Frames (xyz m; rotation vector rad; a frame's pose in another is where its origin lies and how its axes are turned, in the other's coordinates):
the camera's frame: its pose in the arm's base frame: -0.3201 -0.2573 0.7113 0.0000 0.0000 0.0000
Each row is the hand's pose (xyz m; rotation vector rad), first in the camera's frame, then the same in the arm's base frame.
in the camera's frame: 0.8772 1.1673 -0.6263 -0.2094 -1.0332 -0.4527
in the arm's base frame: 0.5571 0.9100 0.0850 -0.2094 -1.0332 -0.4527
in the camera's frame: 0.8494 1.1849 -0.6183 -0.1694 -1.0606 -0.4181
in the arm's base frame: 0.5293 0.9276 0.0930 -0.1694 -1.0606 -0.4181
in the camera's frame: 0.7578 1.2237 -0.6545 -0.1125 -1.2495 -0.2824
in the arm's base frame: 0.4377 0.9664 0.0568 -0.1125 -1.2495 -0.2824
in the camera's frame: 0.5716 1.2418 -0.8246 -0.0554 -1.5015 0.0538
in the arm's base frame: 0.2515 0.9845 -0.1133 -0.0554 -1.5015 0.0538
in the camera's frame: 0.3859 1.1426 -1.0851 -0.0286 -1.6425 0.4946
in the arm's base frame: 0.0658 0.8853 -0.3738 -0.0286 -1.6425 0.4946
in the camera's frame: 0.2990 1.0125 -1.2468 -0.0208 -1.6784 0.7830
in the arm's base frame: -0.0211 0.7552 -0.5355 -0.0208 -1.6784 0.7830
